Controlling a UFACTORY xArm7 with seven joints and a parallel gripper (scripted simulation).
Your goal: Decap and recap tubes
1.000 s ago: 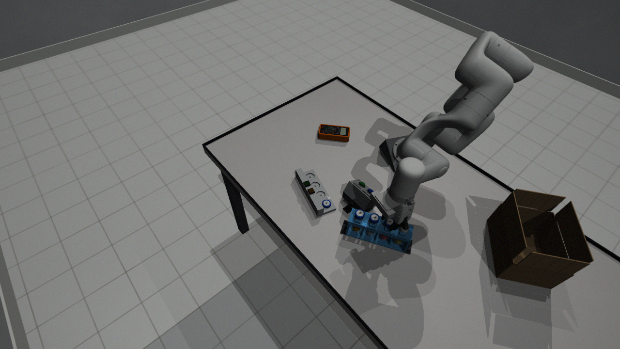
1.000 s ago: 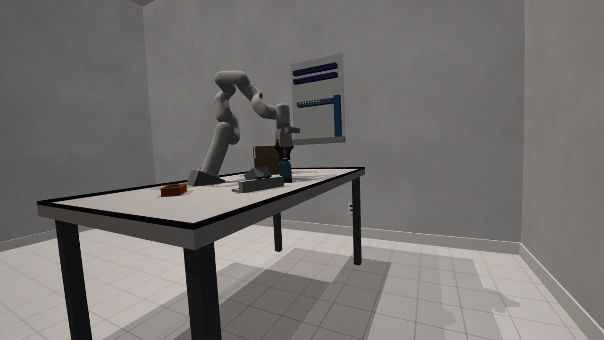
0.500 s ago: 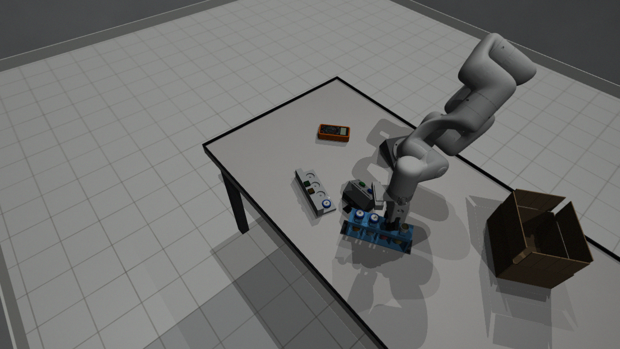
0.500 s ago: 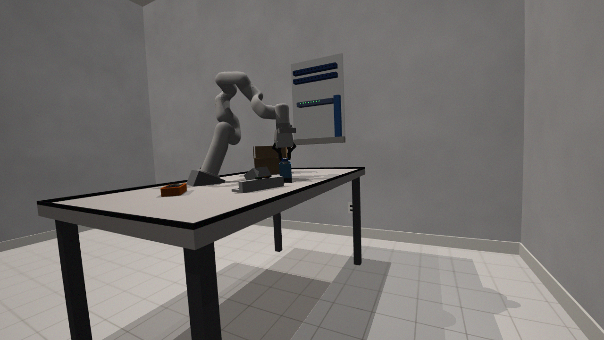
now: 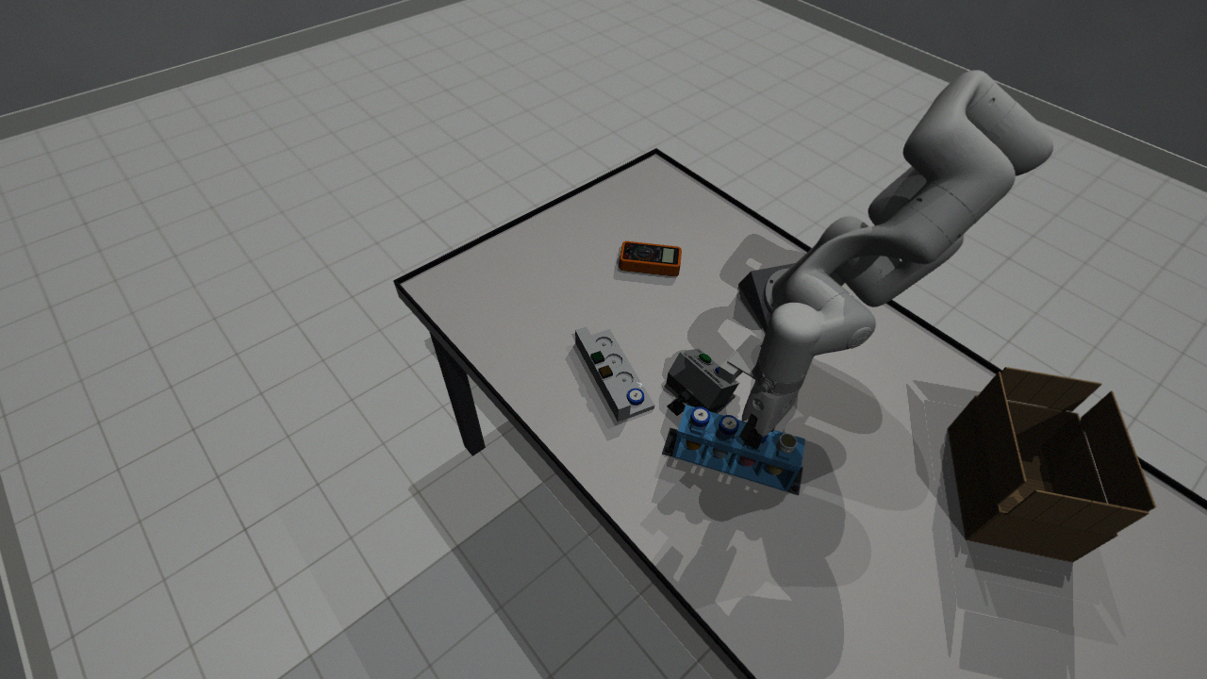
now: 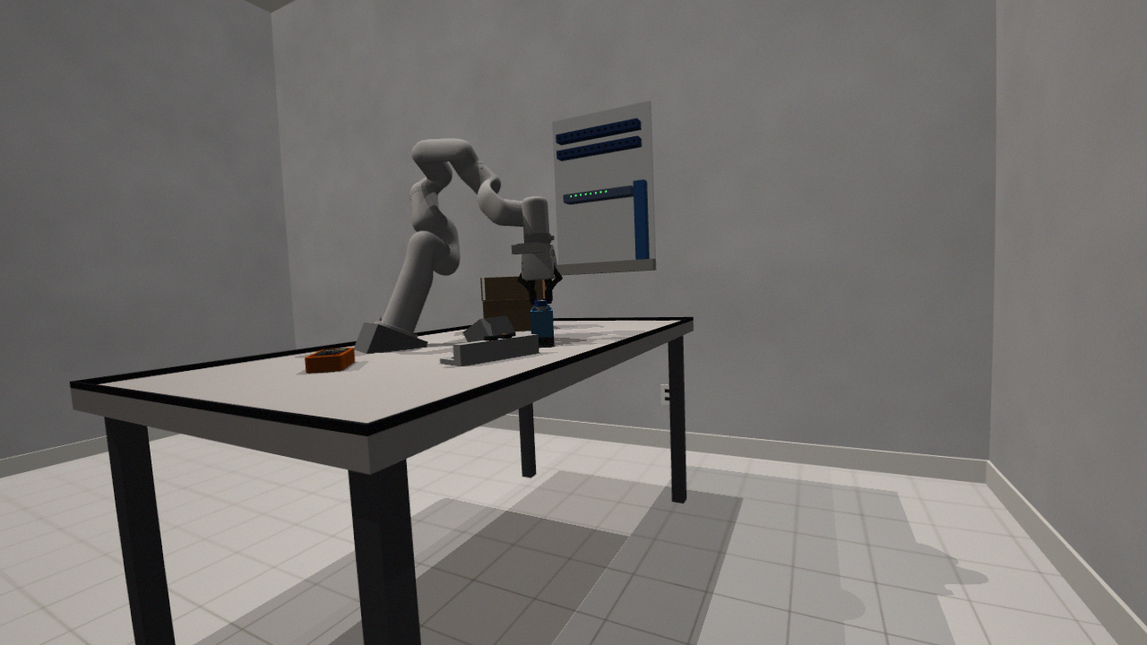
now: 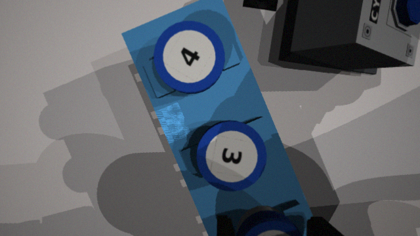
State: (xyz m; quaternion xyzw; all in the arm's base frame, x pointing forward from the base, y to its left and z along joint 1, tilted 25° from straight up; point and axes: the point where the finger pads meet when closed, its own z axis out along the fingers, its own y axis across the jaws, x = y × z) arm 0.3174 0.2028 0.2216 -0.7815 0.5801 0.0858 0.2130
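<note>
The cap 2 is 1 cm below my hand. Also, from my hand: cap 3: 4 cm to the right, 3 cm ahead, 1 cm below; blue key: 17 cm to the right, 6 cm below, 5 cm behind; cap 4: 8 cm to the right, 7 cm ahead, 1 cm below.
</note>
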